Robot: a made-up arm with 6 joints.
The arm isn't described. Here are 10 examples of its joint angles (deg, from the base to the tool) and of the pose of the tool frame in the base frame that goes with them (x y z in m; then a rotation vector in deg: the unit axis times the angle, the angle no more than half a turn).
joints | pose
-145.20 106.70 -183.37 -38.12 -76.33 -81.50 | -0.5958 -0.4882 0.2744 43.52 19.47 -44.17
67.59 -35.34 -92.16 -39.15 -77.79 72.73 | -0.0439 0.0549 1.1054 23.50 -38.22 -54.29
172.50 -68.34 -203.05 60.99 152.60 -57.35 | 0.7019 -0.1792 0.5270 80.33 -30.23 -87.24
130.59 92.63 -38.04 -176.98 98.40 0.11 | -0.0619 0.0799 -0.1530 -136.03 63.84 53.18
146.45 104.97 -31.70 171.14 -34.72 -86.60 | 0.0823 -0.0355 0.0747 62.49 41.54 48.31
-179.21 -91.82 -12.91 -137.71 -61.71 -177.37 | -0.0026 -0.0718 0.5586 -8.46 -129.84 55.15
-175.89 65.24 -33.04 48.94 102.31 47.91 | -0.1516 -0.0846 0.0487 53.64 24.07 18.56
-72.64 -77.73 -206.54 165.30 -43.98 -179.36 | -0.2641 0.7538 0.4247 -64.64 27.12 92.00
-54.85 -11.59 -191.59 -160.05 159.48 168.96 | -0.2120 0.2464 1.0423 168.18 -37.69 -2.74
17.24 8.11 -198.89 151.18 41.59 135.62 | -0.0728 -0.0192 1.2597 -57.13 -23.10 112.37
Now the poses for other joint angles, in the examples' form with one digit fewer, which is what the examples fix.
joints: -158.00 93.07 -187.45 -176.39 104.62 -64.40
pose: -0.783 -0.310 0.513 14.6 20.1 135.7
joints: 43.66 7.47 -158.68 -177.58 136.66 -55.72
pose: 0.107 0.096 1.213 84.2 -67.7 -7.9
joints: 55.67 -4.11 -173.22 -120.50 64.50 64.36
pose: 0.005 -0.067 1.301 42.8 -83.1 151.9
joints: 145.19 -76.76 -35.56 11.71 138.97 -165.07
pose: -0.029 -0.006 0.685 151.1 -59.1 35.4
